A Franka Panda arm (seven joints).
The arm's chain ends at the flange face. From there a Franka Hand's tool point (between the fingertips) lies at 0.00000 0.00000 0.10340 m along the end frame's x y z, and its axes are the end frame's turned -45 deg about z.
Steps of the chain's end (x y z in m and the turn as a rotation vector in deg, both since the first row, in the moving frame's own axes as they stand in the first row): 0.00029 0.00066 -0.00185 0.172 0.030 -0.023; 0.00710 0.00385 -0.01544 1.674 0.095 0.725; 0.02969 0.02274 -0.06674 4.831 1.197 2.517; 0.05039 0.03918 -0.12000 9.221 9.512 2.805
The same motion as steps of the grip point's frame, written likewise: 0.00000 0.00049 -0.00185 0.100 0.143 -0.023; 0.00457 0.00574 -0.01548 1.117 1.251 0.725; 0.01270 0.03261 -0.06713 2.570 4.262 2.517; 0.03160 0.06429 -0.12275 -0.206 13.246 2.805
